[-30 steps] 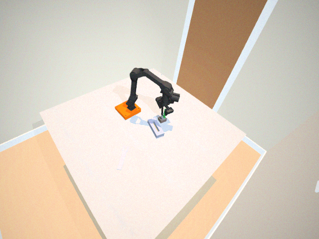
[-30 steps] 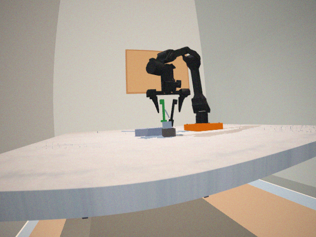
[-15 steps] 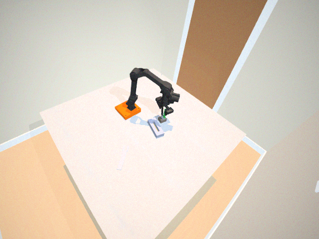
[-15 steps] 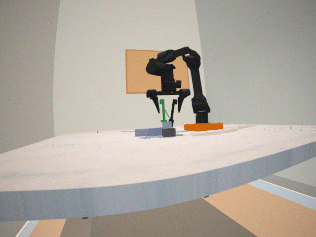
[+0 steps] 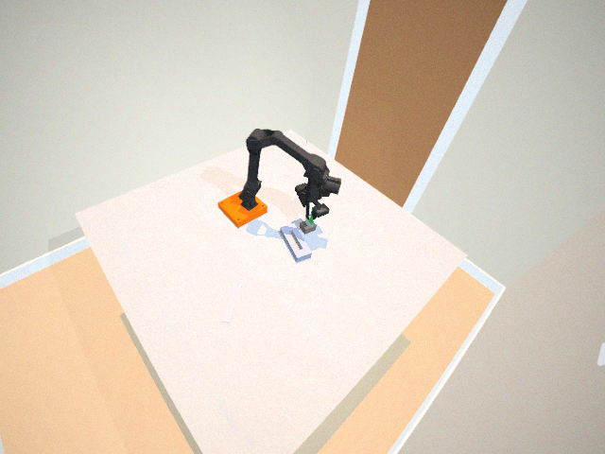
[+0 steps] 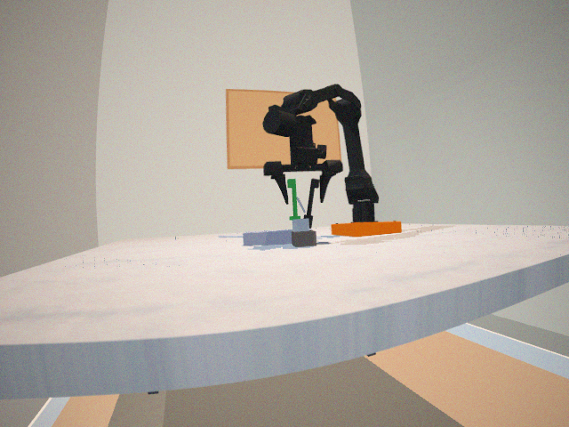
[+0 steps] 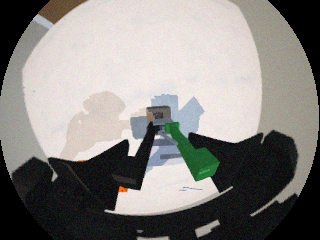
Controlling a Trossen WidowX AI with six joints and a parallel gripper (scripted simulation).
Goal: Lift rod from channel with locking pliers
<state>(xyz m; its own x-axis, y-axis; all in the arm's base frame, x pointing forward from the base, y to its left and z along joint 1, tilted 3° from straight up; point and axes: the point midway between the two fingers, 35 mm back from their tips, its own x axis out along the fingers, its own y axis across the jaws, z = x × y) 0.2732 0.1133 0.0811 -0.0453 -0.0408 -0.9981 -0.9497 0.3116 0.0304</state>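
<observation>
Right now the black handle is 20 mm behind my gripper tip and 10 mm to the left of it. From my gripper tip the other things lie so: pale blue channel block: 30 mm ahead, 110 mm to the right, 80 mm below; then yellow rod: 30 mm ahead, 110 mm to the right, 90 mm below; then grey holster: 10 mm ahead, 90 mm below.
</observation>
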